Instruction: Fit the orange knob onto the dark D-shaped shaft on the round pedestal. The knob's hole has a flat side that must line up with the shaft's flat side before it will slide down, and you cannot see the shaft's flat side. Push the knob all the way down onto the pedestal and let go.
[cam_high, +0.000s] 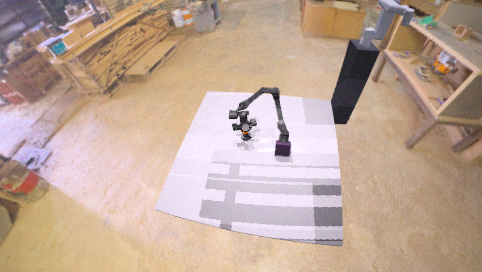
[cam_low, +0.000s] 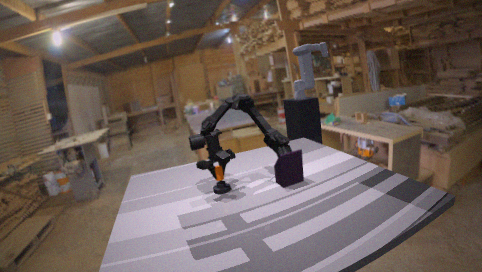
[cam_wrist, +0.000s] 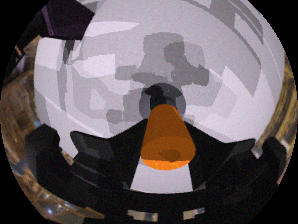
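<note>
My gripper tip is 20 mm below the orange knob. From my gripper tip the other things lie so: dark round pedestal 40 mm below.
</note>
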